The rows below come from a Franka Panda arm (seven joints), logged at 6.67 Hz.
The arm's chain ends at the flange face. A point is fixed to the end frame.
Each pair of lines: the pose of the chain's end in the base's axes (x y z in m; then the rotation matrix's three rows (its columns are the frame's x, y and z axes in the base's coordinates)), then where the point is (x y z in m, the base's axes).
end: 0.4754 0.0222 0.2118; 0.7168 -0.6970 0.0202; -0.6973 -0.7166 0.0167; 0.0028 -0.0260 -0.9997
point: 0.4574 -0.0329 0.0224
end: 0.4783 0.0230 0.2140; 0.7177 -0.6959 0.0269; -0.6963 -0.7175 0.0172; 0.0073 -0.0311 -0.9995
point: 0.4616 -0.0321 0.0245
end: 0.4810 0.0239 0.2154; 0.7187 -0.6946 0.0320; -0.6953 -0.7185 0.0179; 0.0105 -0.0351 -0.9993
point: 0.4654 -0.0311 0.0258
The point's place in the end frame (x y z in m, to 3 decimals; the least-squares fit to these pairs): 0.025 0.057 0.188
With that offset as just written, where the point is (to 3 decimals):
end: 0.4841 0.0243 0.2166; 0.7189 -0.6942 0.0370; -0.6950 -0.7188 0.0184; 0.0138 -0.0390 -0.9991
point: 0.469 -0.031 0.027
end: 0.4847 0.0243 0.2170; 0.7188 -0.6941 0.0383; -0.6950 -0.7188 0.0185; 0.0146 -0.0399 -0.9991
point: 0.470 -0.031 0.027
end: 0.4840 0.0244 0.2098; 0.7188 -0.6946 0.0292; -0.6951 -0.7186 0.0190; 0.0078 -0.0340 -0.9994
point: 0.468 -0.030 0.020
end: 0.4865 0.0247 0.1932; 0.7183 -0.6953 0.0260; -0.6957 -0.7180 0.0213; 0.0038 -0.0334 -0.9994
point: 0.470 -0.030 0.004
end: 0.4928 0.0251 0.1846; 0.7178 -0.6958 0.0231; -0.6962 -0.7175 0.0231; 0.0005 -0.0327 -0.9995
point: 0.475 -0.029 -0.005
